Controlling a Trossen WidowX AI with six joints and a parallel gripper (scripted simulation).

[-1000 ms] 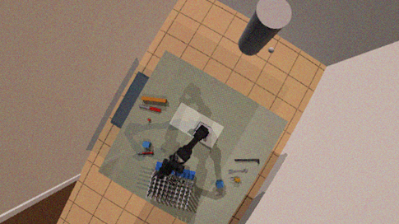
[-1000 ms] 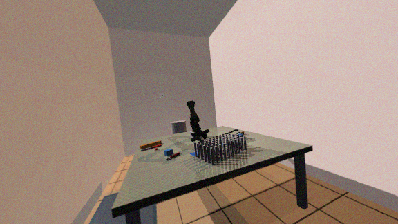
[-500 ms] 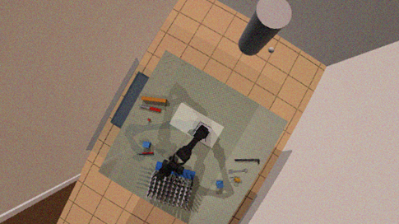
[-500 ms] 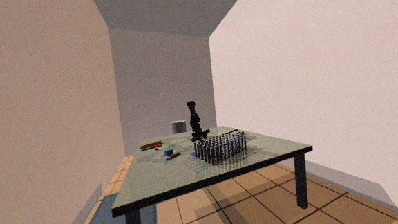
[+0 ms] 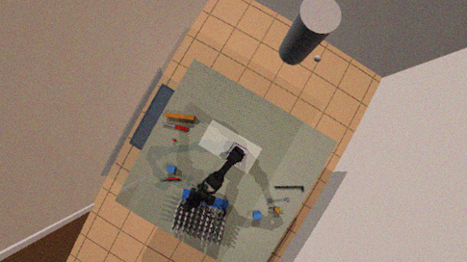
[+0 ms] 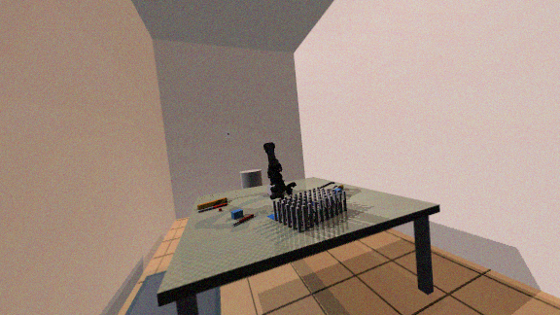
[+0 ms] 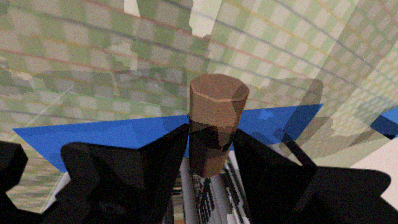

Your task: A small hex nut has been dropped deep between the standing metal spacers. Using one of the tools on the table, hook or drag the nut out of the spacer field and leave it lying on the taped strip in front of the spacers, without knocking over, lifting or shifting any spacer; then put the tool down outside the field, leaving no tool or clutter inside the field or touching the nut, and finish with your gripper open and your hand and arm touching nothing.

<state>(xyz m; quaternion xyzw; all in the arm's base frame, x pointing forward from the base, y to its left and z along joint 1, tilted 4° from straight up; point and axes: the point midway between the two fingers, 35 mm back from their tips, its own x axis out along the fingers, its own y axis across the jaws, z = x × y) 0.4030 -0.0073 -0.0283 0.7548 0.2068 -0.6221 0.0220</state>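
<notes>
The blue taped strip is 40 mm ahead of my gripper tip, 30 mm below it and 20 mm to the left of it. The rest, counted from my gripper tip: thin red tool: 320 mm to the right, 90 mm ahead, 30 mm below; then brown-handled tool: 100 mm ahead, 40 mm to the left; then silver tool: 480 mm to the left, 290 mm behind, 30 mm below.
</notes>
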